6 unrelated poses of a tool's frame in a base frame.
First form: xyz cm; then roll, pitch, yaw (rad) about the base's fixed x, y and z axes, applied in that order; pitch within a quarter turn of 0, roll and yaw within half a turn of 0.
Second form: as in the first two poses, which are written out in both.
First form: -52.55 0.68 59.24 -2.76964 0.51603 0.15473
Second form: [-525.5 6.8 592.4], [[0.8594 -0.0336 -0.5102], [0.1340 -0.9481 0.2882], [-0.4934 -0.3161 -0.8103]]
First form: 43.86 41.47 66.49 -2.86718 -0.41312 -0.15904
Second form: [438.6 414.7 664.9], [[0.9043 -0.0450 0.4245], [-0.1450 -0.9677 0.2064], [0.4015 -0.2482 -0.8816]]
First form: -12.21 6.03 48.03 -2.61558 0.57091 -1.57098
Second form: [-122.1 60.3 480.3], [[-0.0002 -0.8648 0.5022], [-0.8414 0.2715 0.4673], [-0.5404 -0.4225 -0.7277]]
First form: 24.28 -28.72 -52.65 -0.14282 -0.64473 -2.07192
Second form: [242.8 -287.2 -526.5], [[-0.3840 0.8270 0.4106], [-0.7010 -0.5505 0.4533], [0.6010 -0.1138 0.7911]]
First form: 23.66 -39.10 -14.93 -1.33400 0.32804 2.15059
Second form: [236.6 -391.0 -149.3], [[-0.5186 -0.0247 -0.8546], [0.7920 -0.3905 -0.4693], [-0.3222 -0.9203 0.2221]]
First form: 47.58 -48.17 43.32 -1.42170 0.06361 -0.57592
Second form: [475.8 -481.7 433.2], [[0.8370 0.0282 0.5465], [-0.5435 0.1588 0.8242], [-0.0636 -0.9869 0.1482]]
